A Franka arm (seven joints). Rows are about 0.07 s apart.
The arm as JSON. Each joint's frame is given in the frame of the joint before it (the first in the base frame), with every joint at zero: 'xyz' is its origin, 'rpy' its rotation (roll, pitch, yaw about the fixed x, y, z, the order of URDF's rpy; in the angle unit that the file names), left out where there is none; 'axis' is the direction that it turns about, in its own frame. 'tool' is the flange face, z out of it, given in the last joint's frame.
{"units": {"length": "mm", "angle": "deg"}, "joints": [
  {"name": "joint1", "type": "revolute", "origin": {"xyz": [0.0, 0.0, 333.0]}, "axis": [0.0, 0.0, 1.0]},
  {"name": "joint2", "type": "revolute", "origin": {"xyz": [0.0, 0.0, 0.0], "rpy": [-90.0, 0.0, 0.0]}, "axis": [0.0, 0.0, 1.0]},
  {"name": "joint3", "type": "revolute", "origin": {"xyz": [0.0, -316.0, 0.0], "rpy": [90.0, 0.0, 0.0]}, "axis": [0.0, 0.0, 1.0]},
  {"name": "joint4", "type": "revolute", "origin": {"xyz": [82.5, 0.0, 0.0], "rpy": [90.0, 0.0, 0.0]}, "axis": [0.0, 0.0, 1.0]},
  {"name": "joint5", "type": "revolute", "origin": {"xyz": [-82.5, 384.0, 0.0], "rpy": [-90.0, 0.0, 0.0]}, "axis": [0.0, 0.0, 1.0]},
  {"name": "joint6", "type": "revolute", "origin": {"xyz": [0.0, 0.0, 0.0], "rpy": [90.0, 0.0, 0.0]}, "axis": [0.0, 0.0, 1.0]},
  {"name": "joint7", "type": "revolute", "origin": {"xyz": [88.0, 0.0, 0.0], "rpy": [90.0, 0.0, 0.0]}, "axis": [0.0, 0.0, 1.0]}
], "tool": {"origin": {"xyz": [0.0, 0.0, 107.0]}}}
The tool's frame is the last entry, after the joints.
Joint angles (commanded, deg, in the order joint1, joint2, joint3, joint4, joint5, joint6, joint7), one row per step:
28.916 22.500 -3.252 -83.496 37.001 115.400 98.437
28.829 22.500 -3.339 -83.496 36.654 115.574 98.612
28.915 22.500 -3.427 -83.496 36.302 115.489 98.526
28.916 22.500 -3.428 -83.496 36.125 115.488 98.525
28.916 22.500 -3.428 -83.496 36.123 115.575 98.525
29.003 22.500 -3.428 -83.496 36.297 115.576 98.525
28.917 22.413 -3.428 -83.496 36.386 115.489 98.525
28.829 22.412 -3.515 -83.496 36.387 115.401 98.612
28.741 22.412 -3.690 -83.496 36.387 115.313 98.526
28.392 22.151 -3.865 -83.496 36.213 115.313 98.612
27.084 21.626 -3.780 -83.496 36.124 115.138 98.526
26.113 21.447 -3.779 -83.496 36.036 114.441 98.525
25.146 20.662 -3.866 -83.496 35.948 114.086 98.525
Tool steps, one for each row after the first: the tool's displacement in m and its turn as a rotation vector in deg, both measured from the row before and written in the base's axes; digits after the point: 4 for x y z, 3 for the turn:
0.0013 -0.0021 0.0000 -0.301 -0.201 -0.313
-0.0002 -0.0001 -0.0003 -0.350 -0.141 0.220
0.0000 -0.0001 -0.0001 -0.154 -0.073 0.050
0.0002 0.0000 0.0001 0.017 -0.071 -0.047
-0.0005 0.0011 0.0001 0.151 0.071 0.039
0.0001 -0.0009 0.0010 0.101 0.031 -0.062
0.0008 -0.0017 -0.0001 -0.049 0.103 -0.192
0.0012 -0.0025 -0.0001 -0.074 -0.009 -0.130
0.0023 -0.0058 0.0031 -0.088 -0.283 -0.535
0.0053 -0.0140 0.0061 0.161 -0.390 -1.038
0.0035 -0.0104 0.0011 -0.125 0.375 -0.564
0.0027 -0.0122 0.0089 0.171 -0.463 -0.831

